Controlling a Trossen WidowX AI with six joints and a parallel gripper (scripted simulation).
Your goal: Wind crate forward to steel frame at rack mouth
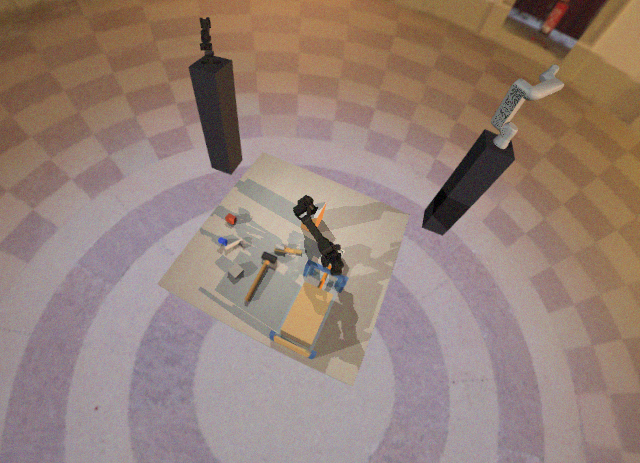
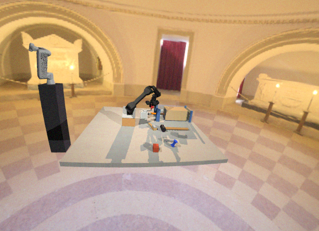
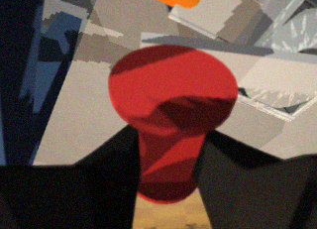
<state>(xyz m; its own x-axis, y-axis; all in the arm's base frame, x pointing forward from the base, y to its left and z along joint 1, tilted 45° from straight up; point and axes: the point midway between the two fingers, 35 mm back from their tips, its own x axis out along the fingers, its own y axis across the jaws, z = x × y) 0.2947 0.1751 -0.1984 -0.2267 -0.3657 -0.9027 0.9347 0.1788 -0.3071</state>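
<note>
Now: gripper tip 3 cm past the red-knobbed handle, 2 cm to the left of it and 3 cm above it. Round my gripper tip: winch: 11 cm behind, 5 cm to the right, 10 cm below; then red knob: 1 cm ahead, 2 cm to the right; then frame: 7 cm ahead, 5 cm to the right, 3 cm below.
</note>
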